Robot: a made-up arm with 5 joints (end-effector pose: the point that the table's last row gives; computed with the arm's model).
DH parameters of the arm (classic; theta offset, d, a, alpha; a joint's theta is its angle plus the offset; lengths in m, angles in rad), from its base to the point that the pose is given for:
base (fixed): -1.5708 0.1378 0 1.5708
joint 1: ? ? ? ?
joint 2: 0 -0.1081 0.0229 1.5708
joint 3: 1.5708 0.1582 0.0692 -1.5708
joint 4: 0 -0.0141 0.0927 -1.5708
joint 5: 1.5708 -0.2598 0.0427 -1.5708
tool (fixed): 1.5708 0.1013 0 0
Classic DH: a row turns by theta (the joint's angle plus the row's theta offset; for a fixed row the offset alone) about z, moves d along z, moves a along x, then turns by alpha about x.
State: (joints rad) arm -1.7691 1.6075 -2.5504 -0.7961 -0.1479
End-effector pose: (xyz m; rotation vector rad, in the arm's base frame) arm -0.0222 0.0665 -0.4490 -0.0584 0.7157 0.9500
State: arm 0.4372 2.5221 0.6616 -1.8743 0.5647
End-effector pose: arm -0.2382 -0.0588 0.4389 1.3920 0.9548 1.6229
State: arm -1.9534 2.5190 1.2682 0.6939 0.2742
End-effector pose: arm -0.3048 0.2129 -0.4320 -1.8515 -1.2111 2.1217
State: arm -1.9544 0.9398 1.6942 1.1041 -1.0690
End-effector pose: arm 0.2726 0.0556 -0.0726 -1.6187 0.0494 -0.2125
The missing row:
joint 1: 0 0.1113 0.2458 1.5708
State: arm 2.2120 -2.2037 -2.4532 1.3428 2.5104
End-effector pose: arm 0.0972 0.2687 -0.0575 0.1739 1.1745 0.2389
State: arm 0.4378 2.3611 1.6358 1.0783 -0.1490
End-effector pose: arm -0.1156 -0.5579 0.4610 1.0814 -1.2345 -0.5786
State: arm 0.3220 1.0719 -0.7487 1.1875 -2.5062
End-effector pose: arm -0.3534 -0.4806 0.1435 1.3553 -1.2747 -1.8598
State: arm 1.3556 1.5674 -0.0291 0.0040 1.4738
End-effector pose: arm -0.0534 -0.1464 0.7849 -2.0706 0.1576 -2.0793
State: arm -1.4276 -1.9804 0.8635 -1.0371 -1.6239
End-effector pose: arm -0.1290 -0.0474 0.3418 -1.4959 -0.2611 -1.2737
